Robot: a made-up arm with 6 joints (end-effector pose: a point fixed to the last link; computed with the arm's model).
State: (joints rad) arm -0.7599 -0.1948 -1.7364 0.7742 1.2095 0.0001
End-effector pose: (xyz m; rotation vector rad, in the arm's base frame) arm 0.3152 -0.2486 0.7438 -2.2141 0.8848 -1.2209
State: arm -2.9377 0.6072 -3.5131 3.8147 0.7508 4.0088
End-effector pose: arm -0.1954 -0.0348 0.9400 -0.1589 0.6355 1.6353
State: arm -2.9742 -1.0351 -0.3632 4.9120 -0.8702 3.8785
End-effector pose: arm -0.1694 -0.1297 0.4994 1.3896 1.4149 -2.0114
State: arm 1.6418 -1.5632 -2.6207 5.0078 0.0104 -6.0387
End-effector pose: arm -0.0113 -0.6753 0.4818 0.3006 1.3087 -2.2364
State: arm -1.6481 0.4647 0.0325 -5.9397 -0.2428 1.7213
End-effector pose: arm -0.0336 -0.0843 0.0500 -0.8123 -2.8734 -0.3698
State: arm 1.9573 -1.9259 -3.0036 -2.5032 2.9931 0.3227
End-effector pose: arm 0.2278 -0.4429 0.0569 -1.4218 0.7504 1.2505
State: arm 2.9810 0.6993 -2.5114 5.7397 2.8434 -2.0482
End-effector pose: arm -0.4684 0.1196 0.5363 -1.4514 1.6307 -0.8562
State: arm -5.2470 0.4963 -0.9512 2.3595 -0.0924 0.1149
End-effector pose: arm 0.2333 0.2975 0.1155 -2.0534 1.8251 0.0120
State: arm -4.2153 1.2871 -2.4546 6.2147 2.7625 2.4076
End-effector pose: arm -0.2460 0.4661 0.1956 1.6286 -0.3110 1.1096
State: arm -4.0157 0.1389 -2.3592 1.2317 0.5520 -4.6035
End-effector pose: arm -0.2446 0.3091 0.8788 -1.4506 -0.1497 1.9827
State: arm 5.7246 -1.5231 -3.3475 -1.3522 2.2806 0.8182
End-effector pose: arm -0.5457 0.2241 0.2412 0.5074 1.4795 -1.8324
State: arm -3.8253 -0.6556 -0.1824 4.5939 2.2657 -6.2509
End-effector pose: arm -0.1026 0.2139 0.3503 0.3692 1.0787 1.2925
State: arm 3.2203 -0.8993 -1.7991 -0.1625 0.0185 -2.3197
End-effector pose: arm 0.1018 -0.0019 0.9438 0.5662 -0.1731 -2.3512
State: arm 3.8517 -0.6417 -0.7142 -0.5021 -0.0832 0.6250
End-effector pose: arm -0.2397 -0.2500 0.5667 0.5362 -1.6726 0.6493
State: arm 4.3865 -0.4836 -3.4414 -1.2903 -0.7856 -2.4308
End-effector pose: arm 0.2238 0.3592 0.7209 -1.5798 -0.4302 -2.3631
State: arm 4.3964 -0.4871 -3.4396 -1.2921 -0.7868 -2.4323
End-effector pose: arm 0.2206 0.3623 0.7201 -1.5766 -0.4395 -2.3585
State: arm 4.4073 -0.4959 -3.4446 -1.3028 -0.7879 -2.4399
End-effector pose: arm 0.2181 0.3682 0.7154 -1.5804 -0.4680 -2.3663
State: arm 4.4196 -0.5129 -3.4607 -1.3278 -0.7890 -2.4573
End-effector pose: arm 0.2165 0.3784 0.7045 -1.5939 -0.5283 -2.3939
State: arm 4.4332 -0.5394 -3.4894 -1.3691 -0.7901 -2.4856
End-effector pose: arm 0.2157 0.3931 0.6860 -1.6149 -0.6282 -2.4428
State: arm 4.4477 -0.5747 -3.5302 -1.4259 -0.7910 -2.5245
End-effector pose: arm 0.2150 0.4110 0.6603 -1.6356 -0.7719 -2.5105
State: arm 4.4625 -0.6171 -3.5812 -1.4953 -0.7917 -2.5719
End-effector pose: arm 0.2138 0.4304 0.6281 1.5707 0.9159 2.4720
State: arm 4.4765 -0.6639 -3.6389 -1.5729 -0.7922 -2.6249
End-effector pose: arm 0.2119 0.4490 0.5914 1.4328 1.0391 2.3432
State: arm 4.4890 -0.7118 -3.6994 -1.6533 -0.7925 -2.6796
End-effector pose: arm 0.2089 0.4651 0.5527 1.2816 1.1548 2.2105
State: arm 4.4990 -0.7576 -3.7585 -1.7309 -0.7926 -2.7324
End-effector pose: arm 0.2055 0.4774 0.5149 1.1289 1.2553 2.0826
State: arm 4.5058 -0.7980 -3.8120 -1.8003 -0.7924 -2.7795
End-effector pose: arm 0.2023 0.4857 0.4809 0.9879 1.3356 1.9685
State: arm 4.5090 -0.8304 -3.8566 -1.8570 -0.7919 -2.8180
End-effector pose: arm 0.2001 0.4903 0.4529 0.8706 1.3946 1.8746
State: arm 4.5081 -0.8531 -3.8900 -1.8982 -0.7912 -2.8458
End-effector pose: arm 0.1996 0.4920 0.4327 0.7857 1.4328 1.8047
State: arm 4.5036 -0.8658 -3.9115 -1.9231 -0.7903 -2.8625
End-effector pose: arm 0.2011 0.4917 0.4205 0.7360 1.4530 1.7598
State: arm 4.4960 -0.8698 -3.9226 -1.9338 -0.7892 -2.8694
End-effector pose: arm 0.2044 0.4901 0.4153 0.7178 1.4592 1.7365
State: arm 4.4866 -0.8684 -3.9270 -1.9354 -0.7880 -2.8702
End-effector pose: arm 0.2089 0.4878 0.4146 0.7195 1.4568 1.7267
